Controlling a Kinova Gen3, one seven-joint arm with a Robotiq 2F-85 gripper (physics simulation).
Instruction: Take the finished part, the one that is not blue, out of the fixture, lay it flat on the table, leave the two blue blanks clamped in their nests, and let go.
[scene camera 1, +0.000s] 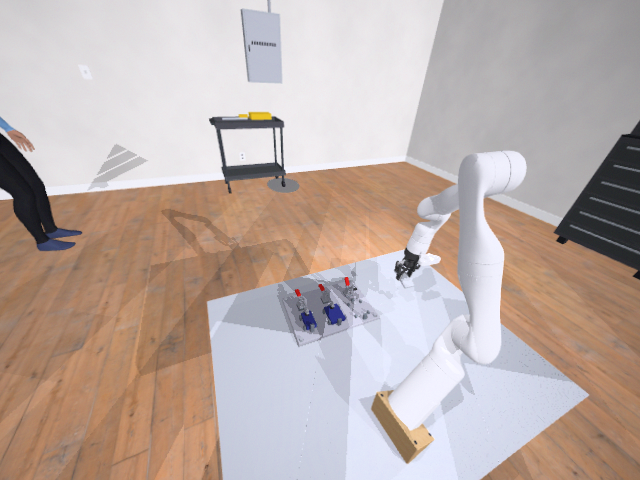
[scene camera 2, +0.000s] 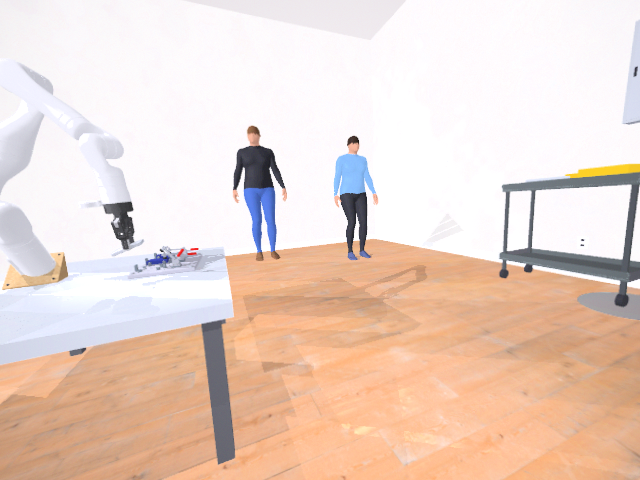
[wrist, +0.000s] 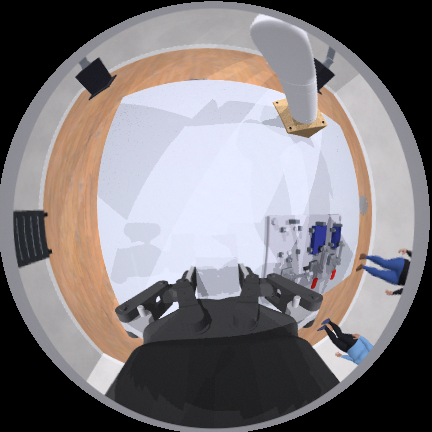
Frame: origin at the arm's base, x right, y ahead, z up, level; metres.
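Seen in the pictures: gripper, between the fingertips: (scene camera 1: 402, 278) (scene camera 2: 129, 249) (wrist: 216, 271); arm's base, origin of its link: (scene camera 1: 401, 411) (scene camera 2: 39, 266) (wrist: 302, 112).
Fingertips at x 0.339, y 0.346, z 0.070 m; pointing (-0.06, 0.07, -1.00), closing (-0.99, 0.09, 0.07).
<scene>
Offsets run from my fingertips to a thing's top centre. Level surfaces: height alone.
The finished part {dx +0.000, dy -0.003, dz +0.030 m} (scene camera 1: 406, 283) (scene camera 2: 128, 248) (wrist: 217, 284) is a pale grey-white plate. My gripper (scene camera 1: 402, 278) (scene camera 2: 127, 245) (wrist: 216, 271) is shut on it and holds it a little above the table, beside the fixture (scene camera 1: 330, 333) (scene camera 2: 149, 273) (wrist: 273, 240) and apart from it. The part looks slanted in scene camera 2; my fingers hide its edges in the wrist view. One blue blank {dx -0.305, dy +0.047, dz -0.096 m} (scene camera 1: 334, 314) (wrist: 318, 239) sits in the middle nest, and the other blue blank {dx -0.413, dy +0.067, dz -0.090 m} (scene camera 1: 308, 319) (wrist: 336, 236) sits in the far nest. The third nest holds no part.
The table {dz -0.132 m} (scene camera 1: 273, 392) (scene camera 2: 180, 299) (wrist: 200, 175) carries the fixture and the arm's wooden base block (scene camera 1: 395, 428) (scene camera 2: 61, 266) (wrist: 306, 129). Clamps with red handles (scene camera 1: 347, 281) (wrist: 314, 282) stand up from the fixture. A cart (scene camera 1: 248, 124) (scene camera 2: 568, 181) and two people are off the table.
</scene>
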